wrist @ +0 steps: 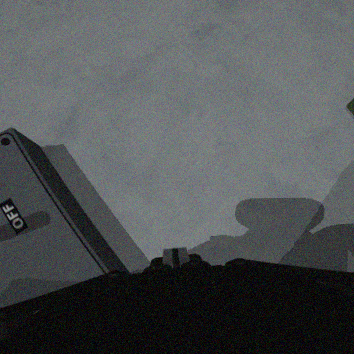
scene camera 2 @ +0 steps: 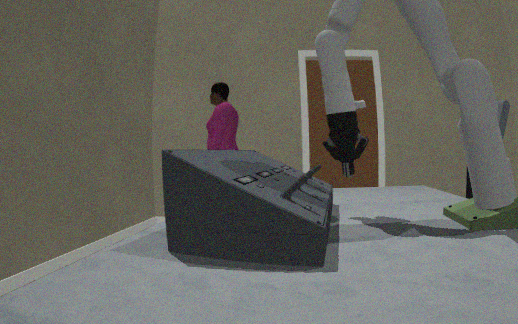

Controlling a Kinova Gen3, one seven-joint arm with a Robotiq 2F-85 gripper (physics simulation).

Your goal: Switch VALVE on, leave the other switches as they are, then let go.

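Pixels of known places: gripper, between the fingertips: (wrist: pixel 175 264) (scene camera 2: pixel 349 176); arm's base, origin of its link: (scene camera 2: pixel 493 202).
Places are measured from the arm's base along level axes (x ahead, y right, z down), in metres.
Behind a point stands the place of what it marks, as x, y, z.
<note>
The grey switch console (scene camera 2: pixel 240 220) @[0.570, -0.077, -0.025] (wrist: pixel 35 255) @[0.366, 0.274, -0.032] has a sloped top with a row of labels. In the scene view a switch lever (scene camera 2: pixel 301 182) @[0.475, -0.039, -0.074] sticks up from the slope, leaning toward the low front edge; which switch it belongs to cannot be read. In the wrist view an OFF label (wrist: pixel 13 216) @[0.354, 0.305, -0.032] lies near the console's edge, with a lever-shaped shadow across it. The VALVE label cannot be read in either view. My gripper (scene camera 2: pixel 348 175) @[0.310, 0.192, -0.058] (wrist: pixel 175 264) @[0.310, 0.192, -0.058] is shut and empty. It hangs in the air past the console's low front edge, apart from the lever.
The console stands on a pale table (scene camera 2: pixel 250 295) @[0.558, -0.183, 0.043] (wrist: pixel 175 100) @[0.183, 0.273, 0.043]. The arm's green base plate (scene camera 2: pixel 462 212) @[0.076, 0.026, 0.021] is at the right. Arm shadows fall on the table. A person in a pink top (scene camera 2: pixel 223 125) stands behind the console, and a brown door (scene camera 2: pixel 320 130) is in the back wall.
</note>
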